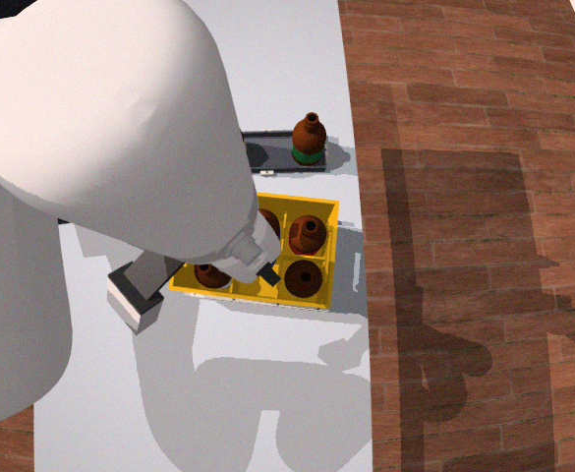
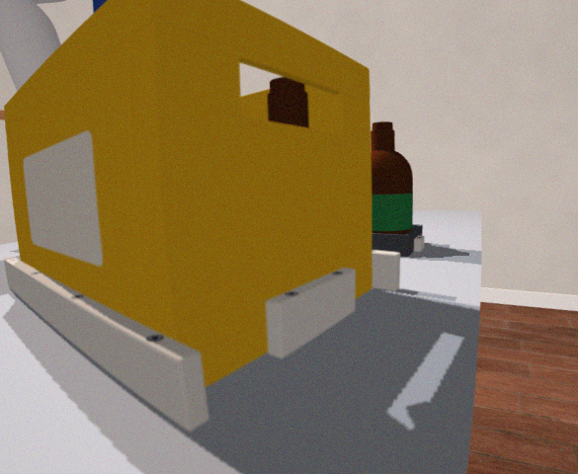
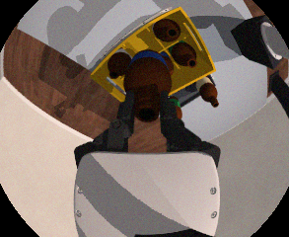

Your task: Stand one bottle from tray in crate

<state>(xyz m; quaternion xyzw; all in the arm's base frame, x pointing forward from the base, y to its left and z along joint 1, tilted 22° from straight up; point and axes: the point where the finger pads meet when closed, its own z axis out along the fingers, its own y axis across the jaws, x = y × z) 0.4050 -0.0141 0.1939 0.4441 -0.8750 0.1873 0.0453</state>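
The crate is 30 mm to the left of my hand and 250 mm below it. Also, from my hand: cream-labelled bottle: 100 mm behind, 270 mm to the left, 250 mm below; then green-label bottle: 80 mm ahead, 290 mm to the left, 250 mm below; then dark tray: 20 mm behind, 280 mm to the left, 320 mm below.
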